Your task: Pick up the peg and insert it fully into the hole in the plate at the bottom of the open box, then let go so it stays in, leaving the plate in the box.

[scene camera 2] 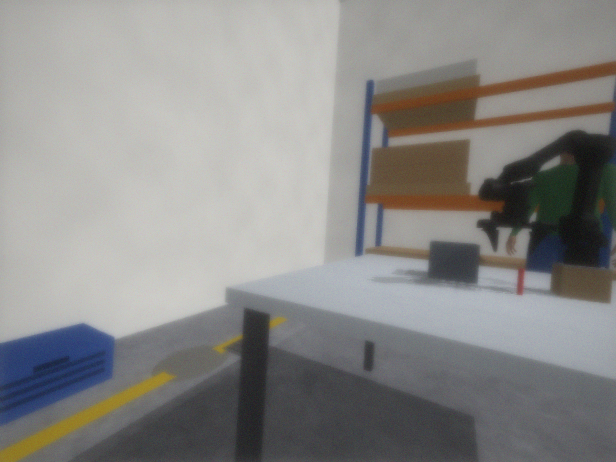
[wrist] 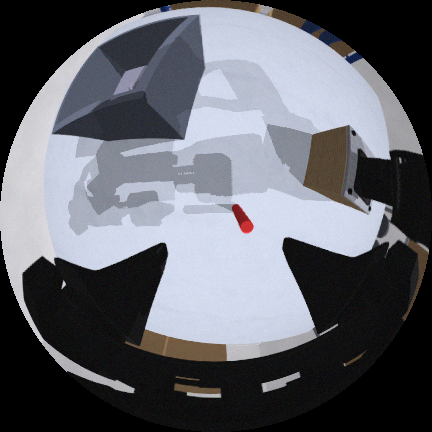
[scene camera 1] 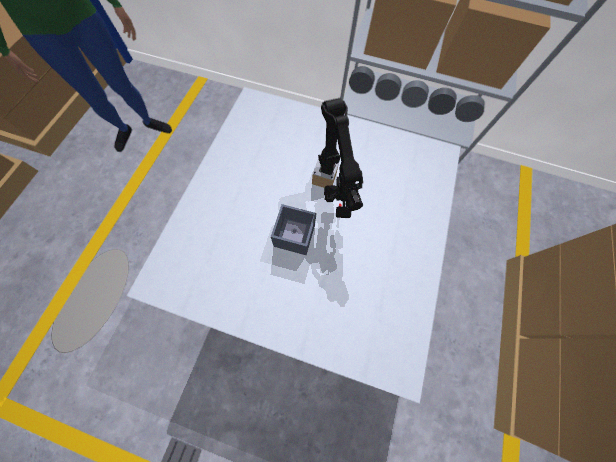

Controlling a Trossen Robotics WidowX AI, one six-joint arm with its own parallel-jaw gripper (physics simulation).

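Where they show: gripper, between the fingertips: (scene camera 2: 512, 253) (wrist: 225, 247) (scene camera 1: 340, 205); arm's base, origin of its link: (scene camera 2: 581, 265) (wrist: 364, 177) (scene camera 1: 327, 168).
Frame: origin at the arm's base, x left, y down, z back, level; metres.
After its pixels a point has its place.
The red peg (scene camera 1: 340, 205) {x 0.128, y 0.019, z -0.154 m} (scene camera 2: 520, 281) {x 0.133, y 0.057, z -0.152 m} (wrist: 242, 220) {x 0.122, y 0.022, z -0.157 m} stands upright on the white table (scene camera 1: 380, 310) {x 0.461, y 0.099, z -0.521 m} (scene camera 2: 400, 310) {x 0.574, y 0.099, z -0.390 m} (wrist: 225, 300) {x 0.339, y 0.099, z -0.093 m}. My gripper (scene camera 2: 514, 248) {x 0.131, y -0.026, z -0.176 m} (wrist: 225, 247) {x 0.131, y -0.026, z -0.176 m} is open and empty, pointing down. In scene camera 2 its fingertips are above the peg's top, with a gap. In the wrist view the peg shows a little beyond the fingertips, slightly right of centre. The dark open box (scene camera 1: 290, 244) {x -0.005, y -0.006, z -0.428 m} (scene camera 2: 454, 262) {x 0.057, y 0.030, z -0.334 m} (wrist: 175, 92) {x 0.010, y 0.015, z -0.265 m} stands on the table to one side of the peg. The pale plate (scene camera 1: 288, 235) {x -0.039, y 0.041, z -0.379 m} (wrist: 124, 84) {x -0.025, y 0.041, z -0.377 m} lies in its bottom; its hole (scene camera 1: 294, 230) {x -0.026, y 0.055, z -0.341 m} is small in scene camera 1.
The arm's base stands on a wooden block (scene camera 1: 322, 180) {x -0.002, y 0.034, z -0.054 m} (scene camera 2: 582, 283) {x 0.045, y 0.050, z -0.005 m} (wrist: 327, 156) {x -0.004, y 0.046, z -0.054 m}, near the peg. The box walls rise above the table. A person in a green top (scene camera 1: 55, 17) (scene camera 2: 555, 190) stands beyond the table. Large cartons (scene camera 1: 565, 300) stand beyond another table edge.
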